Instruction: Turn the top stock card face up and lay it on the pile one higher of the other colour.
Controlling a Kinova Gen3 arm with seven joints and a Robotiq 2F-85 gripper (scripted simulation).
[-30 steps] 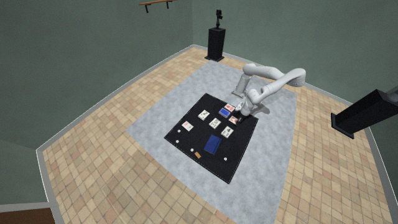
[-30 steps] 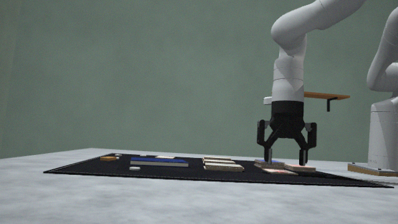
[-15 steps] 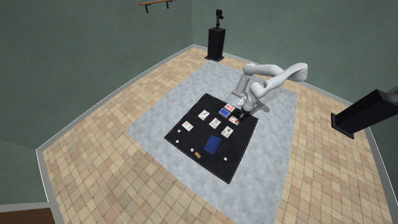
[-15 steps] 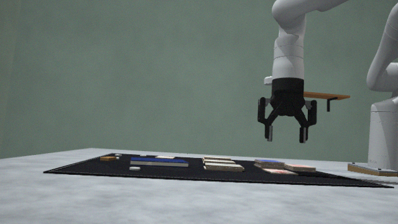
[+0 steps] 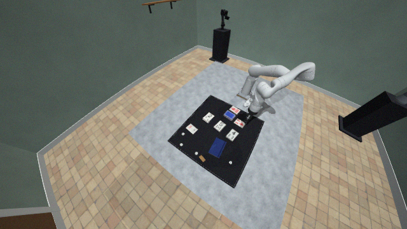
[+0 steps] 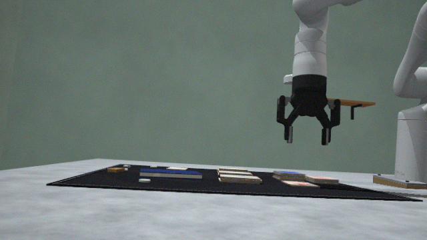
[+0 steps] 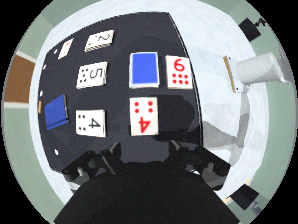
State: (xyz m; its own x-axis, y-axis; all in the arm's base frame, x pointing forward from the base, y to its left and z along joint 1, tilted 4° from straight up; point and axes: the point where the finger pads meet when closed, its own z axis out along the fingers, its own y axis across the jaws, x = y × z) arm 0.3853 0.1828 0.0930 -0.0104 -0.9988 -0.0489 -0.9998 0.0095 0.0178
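Right now my hand is 40 mm to the left of the blue-backed card and 100 mm above it.
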